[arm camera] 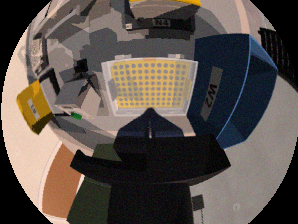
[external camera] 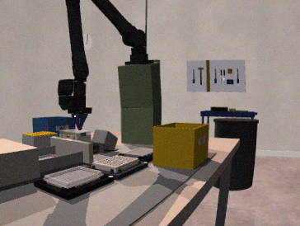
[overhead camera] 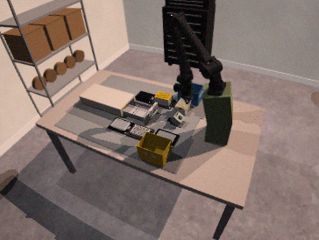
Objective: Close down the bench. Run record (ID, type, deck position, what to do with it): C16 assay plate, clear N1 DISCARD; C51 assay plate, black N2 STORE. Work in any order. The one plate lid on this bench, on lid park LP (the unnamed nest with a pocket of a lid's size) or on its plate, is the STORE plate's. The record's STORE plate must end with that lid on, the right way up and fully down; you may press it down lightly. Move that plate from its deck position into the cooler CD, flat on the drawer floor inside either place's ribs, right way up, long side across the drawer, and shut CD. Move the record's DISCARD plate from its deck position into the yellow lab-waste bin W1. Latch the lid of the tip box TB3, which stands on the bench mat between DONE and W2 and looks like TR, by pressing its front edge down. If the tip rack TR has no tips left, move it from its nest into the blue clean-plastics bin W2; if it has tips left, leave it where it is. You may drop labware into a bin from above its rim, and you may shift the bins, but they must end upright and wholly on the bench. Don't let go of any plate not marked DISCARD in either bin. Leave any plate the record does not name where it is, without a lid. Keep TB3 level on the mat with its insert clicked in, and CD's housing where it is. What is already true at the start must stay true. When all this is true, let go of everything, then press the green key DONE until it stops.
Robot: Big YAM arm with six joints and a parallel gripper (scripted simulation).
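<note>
Now: the tip box TB3 40 mm below my hand and 30 mm ahead of it. Round my hand: DONE key block: 150 mm to the left, 20 mm below, 10 mm ahead; blue bin W2: 150 mm to the right, 40 mm below, 30 mm ahead; green key DONE: 160 mm to the left, 10 mm below, 10 mm behind.
</note>
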